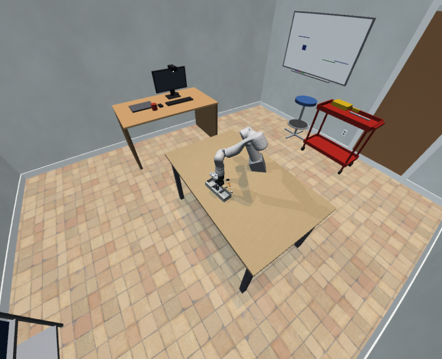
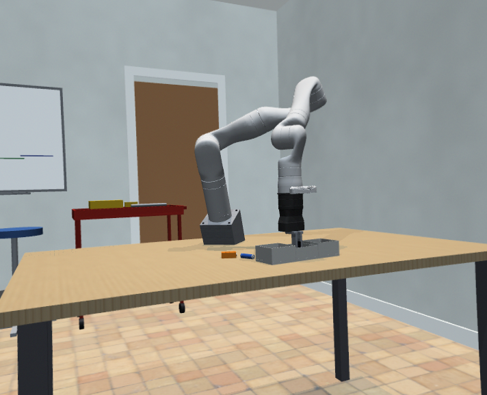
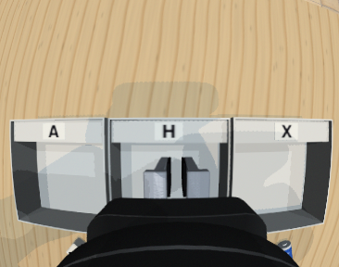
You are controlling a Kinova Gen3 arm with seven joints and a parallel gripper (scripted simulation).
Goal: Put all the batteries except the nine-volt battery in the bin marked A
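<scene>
My hand is 1 cm to the right of the bin row and 1 cm above it. The rest, counted from my hand: white die: 9 cm behind, 9 cm to the left, 3 cm below; black bolt: 7 cm behind, 2 cm to the left, 3 cm below; orange cylindrical battery: 13 cm behind, 1 cm to the left, 3 cm below.
</scene>
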